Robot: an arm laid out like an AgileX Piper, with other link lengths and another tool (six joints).
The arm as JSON. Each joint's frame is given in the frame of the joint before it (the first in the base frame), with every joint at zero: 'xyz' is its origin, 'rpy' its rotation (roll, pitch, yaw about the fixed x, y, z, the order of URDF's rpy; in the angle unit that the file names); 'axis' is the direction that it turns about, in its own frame. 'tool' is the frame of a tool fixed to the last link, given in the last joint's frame.
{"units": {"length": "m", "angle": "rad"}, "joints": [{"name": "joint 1", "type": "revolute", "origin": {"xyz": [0.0, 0.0, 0.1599], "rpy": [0.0, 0.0, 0.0]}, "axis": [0.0, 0.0, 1.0]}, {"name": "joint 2", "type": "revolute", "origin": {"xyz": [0.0, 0.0, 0.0], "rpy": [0.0, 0.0, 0.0]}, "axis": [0.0, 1.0, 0.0]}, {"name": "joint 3", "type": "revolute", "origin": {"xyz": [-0.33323, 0.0, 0.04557], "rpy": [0.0, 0.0, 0.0]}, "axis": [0.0, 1.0, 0.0]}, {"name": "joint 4", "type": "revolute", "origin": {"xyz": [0.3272, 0.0, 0.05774], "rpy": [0.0, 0.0, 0.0]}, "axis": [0.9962, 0.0, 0.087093]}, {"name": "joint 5", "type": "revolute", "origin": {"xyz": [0.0, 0.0, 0.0], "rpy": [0.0, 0.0, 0.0]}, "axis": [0.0, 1.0, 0.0]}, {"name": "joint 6", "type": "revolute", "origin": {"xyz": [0.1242, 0.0, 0.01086], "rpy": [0.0, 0.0, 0.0]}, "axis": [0.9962, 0.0, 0.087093]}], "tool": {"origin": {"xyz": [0.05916, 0.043, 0.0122], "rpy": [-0.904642, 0.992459, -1.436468]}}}
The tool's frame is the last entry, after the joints.
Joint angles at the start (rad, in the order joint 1, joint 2, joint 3, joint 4, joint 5, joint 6): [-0.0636, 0.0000, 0.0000, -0.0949, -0.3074, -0.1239]
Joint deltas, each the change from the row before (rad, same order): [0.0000, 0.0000, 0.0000, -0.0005, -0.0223, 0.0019]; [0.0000, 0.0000, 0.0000, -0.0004, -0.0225, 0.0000]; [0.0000, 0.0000, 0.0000, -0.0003, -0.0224, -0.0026]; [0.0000, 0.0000, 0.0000, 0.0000, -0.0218, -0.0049]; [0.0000, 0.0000, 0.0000, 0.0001, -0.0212, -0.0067]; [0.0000, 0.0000, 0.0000, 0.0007, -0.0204, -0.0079]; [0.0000, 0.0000, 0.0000, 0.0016, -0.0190, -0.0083]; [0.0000, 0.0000, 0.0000, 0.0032, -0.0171, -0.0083]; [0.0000, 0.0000, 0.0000, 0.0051, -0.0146, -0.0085]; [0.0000, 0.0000, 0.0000, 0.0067, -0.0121, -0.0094]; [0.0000, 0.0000, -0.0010, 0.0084, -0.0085, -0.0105]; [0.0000, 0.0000, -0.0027, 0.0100, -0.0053, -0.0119]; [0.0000, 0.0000, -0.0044, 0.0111, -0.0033, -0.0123]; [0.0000, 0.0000, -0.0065, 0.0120, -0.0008, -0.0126]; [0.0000, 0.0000, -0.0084, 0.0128, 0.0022, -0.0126]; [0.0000, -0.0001, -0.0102, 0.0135, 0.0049, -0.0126]
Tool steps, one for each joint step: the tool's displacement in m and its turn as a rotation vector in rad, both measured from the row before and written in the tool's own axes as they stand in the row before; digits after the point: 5 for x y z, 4 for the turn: [-0.00322, -0.00237, 0.00121, 0.0142, -0.0144, 0.0096]; [-0.00320, -0.00234, 0.00119, 0.0143, -0.0154, 0.0081]; [-0.00310, -0.00227, 0.00116, 0.0143, -0.0165, 0.0058]; [-0.00293, -0.00217, 0.00112, 0.0140, -0.0170, 0.0038]; [-0.00277, -0.00208, 0.00108, 0.0138, -0.0173, 0.0020]; [-0.00259, -0.00202, 0.00107, 0.0136, -0.0169, 0.0010]; [-0.00234, -0.00193, 0.00106, 0.0131, -0.0154, 0.0007]; [-0.00201, -0.00185, 0.00107, 0.0125, -0.0130, 0.0010]; [-0.00158, -0.00172, 0.00105, 0.0116, -0.0100, 0.0010]; [-0.00113, -0.00155, 0.00101, 0.0106, -0.0076, 0.0002]; [-0.00086, -0.00150, 0.00119, 0.0095, -0.0051, -0.0008]; [-0.00086, -0.00165, 0.00159, 0.0092, -0.0035, -0.0018]; [-0.00107, -0.00191, 0.00204, 0.0095, -0.0026, -0.0017]; [-0.00137, -0.00219, 0.00256, 0.0095, -0.0018, -0.0017]; [-0.00157, -0.00237, 0.00297, 0.0090, -0.0004, -0.0016]; [-0.00181, -0.00256, 0.00335, 0.0086, 0.0007, -0.0014]
